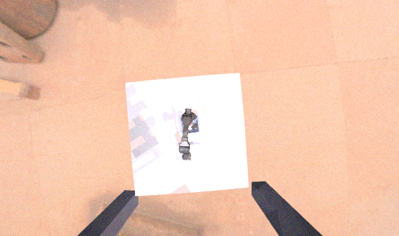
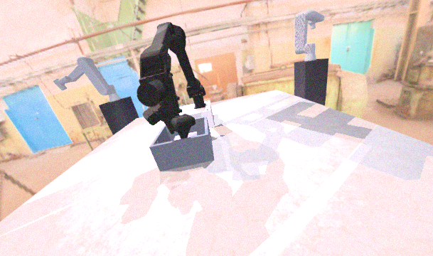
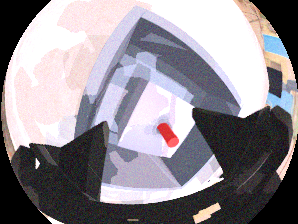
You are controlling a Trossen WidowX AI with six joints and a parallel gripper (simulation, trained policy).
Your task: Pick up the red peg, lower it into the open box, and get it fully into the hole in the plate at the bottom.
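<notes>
Now: gripper tip 4 cm past the red peg, 3 cm above it and 1 cm to the right of it. From my gripper tip the other things lie so: plate (3 cm below, 3 cm behind, 1 cm to the left); grey box (5 cm below, 3 cm behind, 1 cm to the left).
</notes>
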